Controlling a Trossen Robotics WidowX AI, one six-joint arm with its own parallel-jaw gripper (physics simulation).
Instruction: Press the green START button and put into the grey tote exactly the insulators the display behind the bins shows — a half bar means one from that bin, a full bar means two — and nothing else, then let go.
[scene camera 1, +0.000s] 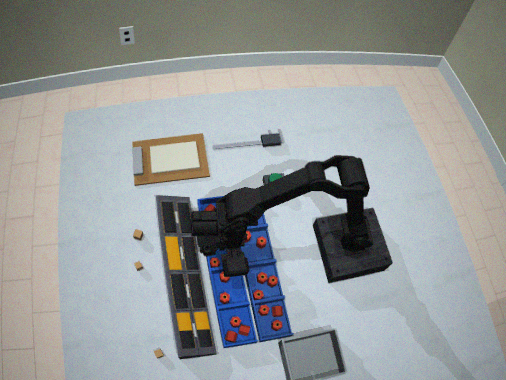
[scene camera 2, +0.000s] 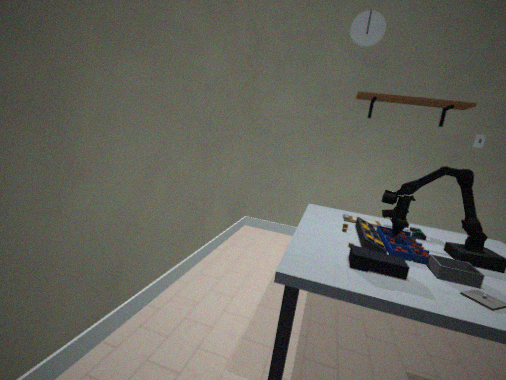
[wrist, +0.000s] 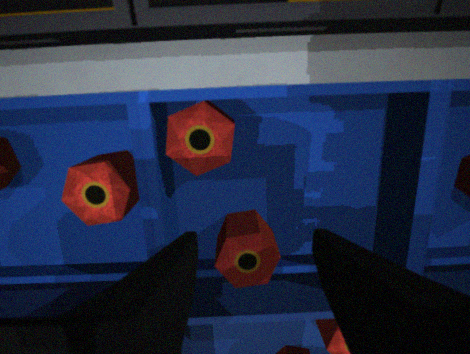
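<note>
The gripper (scene camera 1: 236, 274) (scene camera 2: 396, 234) (wrist: 256, 234) is open above the second bin from the top, left column. A red insulator (wrist: 247, 250) shows between its fingertips, ungripped. Another insulator (scene camera 1: 214, 262) (wrist: 200, 139) lies in that bin nearer the display. The display (scene camera 1: 172, 198) shows a full yellow bar (scene camera 1: 173, 252) in the second row, left cell, and half bars in both bottom cells; its other cells are dark. Blue bins (scene camera 1: 258, 227) (scene camera 2: 420, 258) (wrist: 350, 135) hold several insulators. The grey tote (scene camera 1: 340, 352) (scene camera 2: 457, 276) looks empty. The green START button (scene camera 1: 276, 177) is partly behind the arm.
Small tan cubes (scene camera 1: 138, 234) (scene camera 1: 139, 266) (scene camera 1: 158, 353) lie left of the display. A clipboard (scene camera 1: 205, 170) and a caliper (scene camera 1: 271, 139) lie beyond the bins. A black box (scene camera 2: 377, 261) and a flat plate (scene camera 2: 482, 298) lie near the table's front edge.
</note>
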